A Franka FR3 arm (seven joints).
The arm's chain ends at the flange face. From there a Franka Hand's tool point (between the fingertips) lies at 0.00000 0.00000 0.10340 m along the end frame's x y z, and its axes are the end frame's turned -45 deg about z.
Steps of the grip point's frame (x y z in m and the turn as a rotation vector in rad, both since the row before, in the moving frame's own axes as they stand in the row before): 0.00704 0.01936 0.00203 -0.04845 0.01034 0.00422; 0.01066 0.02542 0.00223 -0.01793 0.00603 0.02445; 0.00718 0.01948 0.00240 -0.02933 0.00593 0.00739; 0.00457 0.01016 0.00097 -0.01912 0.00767 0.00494; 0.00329 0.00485 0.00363 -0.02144 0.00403 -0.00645; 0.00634 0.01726 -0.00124 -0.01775 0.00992 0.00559; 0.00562 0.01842 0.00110 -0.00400 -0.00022 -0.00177; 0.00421 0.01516 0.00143 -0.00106 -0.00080 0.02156; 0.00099 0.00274 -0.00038 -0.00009 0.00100 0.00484; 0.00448 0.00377 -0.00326 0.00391 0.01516 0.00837; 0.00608 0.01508 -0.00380 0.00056 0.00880 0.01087; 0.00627 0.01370 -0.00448 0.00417 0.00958 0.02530
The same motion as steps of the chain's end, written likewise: 0.01438 0.00592 0.00216 -0.02695 0.04157 0.00422; 0.02377 0.00955 0.00225 -0.00841 0.01694 0.02445; 0.01628 0.00698 0.00245 -0.01655 0.02493 0.00739; 0.00846 0.00311 0.00099 -0.00810 0.01894 0.00494; 0.00389 -0.00016 0.00365 -0.01231 0.01801 -0.00645; 0.01467 0.00714 -0.00122 -0.00554 0.01957 0.00559; 0.01672 0.00874 0.00110 -0.00298 0.00267 -0.00177; 0.01368 0.00761 0.00143 -0.00132 0.00018 0.02156; 0.00256 0.00130 -0.00038 0.00064 0.00077 0.00484; 0.00501 0.00089 -0.00325 0.01348 0.00795 0.00837; 0.01436 0.00705 -0.00380 0.00662 0.00583 0.01087; 0.01371 0.00625 -0.00447 0.00972 0.00383 0.02530
